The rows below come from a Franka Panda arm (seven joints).
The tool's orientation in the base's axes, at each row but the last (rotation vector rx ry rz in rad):
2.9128, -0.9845, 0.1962
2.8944, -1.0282, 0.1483
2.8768, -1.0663, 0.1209
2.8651, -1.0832, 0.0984
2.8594, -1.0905, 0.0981
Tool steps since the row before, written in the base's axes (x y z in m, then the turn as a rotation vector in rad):
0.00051, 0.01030, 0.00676, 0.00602, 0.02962, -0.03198
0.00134, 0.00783, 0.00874, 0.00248, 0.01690, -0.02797
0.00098, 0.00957, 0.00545, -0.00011, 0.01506, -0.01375
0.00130, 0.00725, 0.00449, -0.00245, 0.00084, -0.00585
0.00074, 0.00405, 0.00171, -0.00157, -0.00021, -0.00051
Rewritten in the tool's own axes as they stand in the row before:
-0.00483, -0.00838, -0.00765, -0.01749, -0.02771, 0.02937
-0.00288, -0.00665, -0.00933, -0.01181, -0.01550, 0.02635
-0.00492, -0.00767, -0.00627, -0.01118, -0.01186, 0.01225
-0.00340, -0.00606, -0.00511, -0.00290, 0.00071, 0.00566
-0.00198, -0.00342, -0.00207, -0.00108, 0.00118, 0.00048

